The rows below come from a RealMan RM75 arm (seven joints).
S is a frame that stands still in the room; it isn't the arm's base.
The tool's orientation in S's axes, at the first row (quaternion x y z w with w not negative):
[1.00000 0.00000 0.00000 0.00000]
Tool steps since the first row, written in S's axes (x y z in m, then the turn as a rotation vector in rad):
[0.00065 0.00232 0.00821 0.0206 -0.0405 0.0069]
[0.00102 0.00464 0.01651 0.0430 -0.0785 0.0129]
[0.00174 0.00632 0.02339 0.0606 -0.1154 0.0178]
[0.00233 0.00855 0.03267 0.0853 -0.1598 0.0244]
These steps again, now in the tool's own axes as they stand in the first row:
[0.00065 -0.00232 -0.00821 0.0206 0.0405 -0.0069]
[0.00102 -0.00464 -0.01651 0.0430 0.0785 -0.0129]
[0.00174 -0.00632 -0.02339 0.0606 0.1154 -0.0178]
[0.00233 -0.00855 -0.03267 0.0853 0.1598 -0.0244]

